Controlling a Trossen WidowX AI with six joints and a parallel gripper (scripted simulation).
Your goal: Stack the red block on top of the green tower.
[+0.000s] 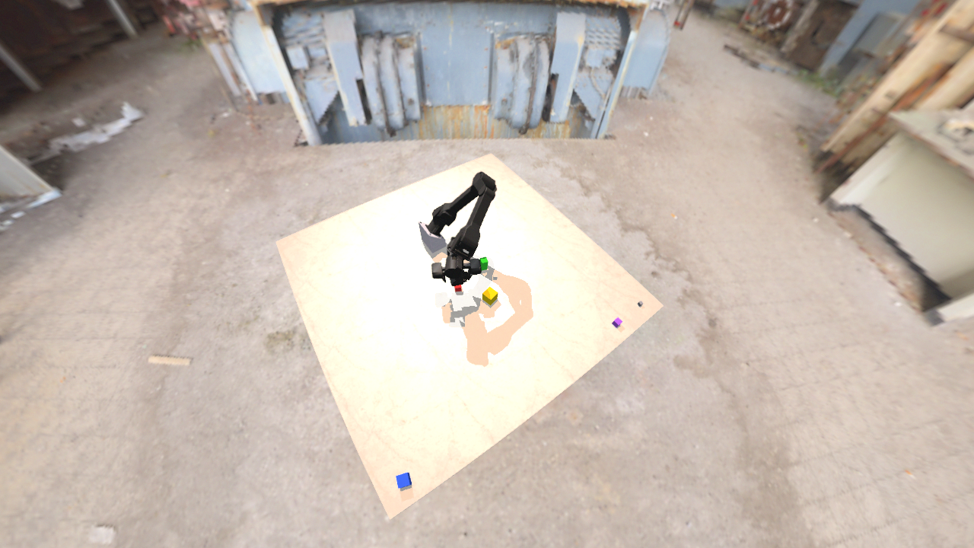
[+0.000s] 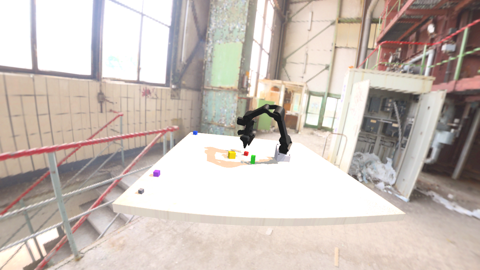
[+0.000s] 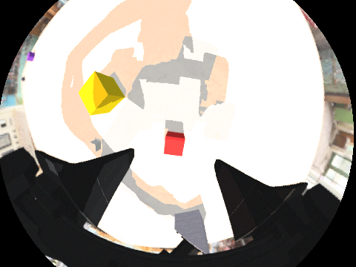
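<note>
Right now the red block is 50 mm below my gripper tip. Round my gripper tip: purple cube 450 mm ahead, 500 mm to the left, 50 mm below; then blue cube 560 mm ahead, 450 mm to the right, 50 mm below; then yellow cube 100 mm ahead, 100 mm to the left, 40 mm below.
</note>
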